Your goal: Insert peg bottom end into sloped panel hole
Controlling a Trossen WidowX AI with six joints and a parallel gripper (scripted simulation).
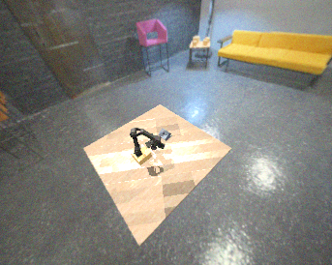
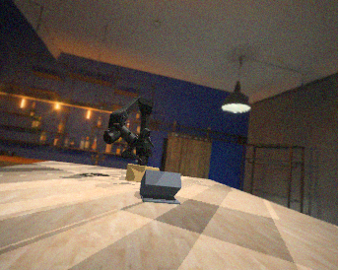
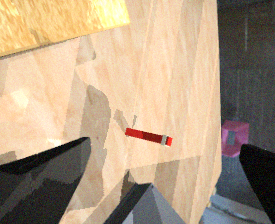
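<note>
Right now my gripper tip is 90 mm short of the red square peg, 110 mm to the right of it and 90 mm above it. Round my gripper tip: grey sloped panel: 240 mm ahead, 30 mm to the left, 100 mm below.
</note>
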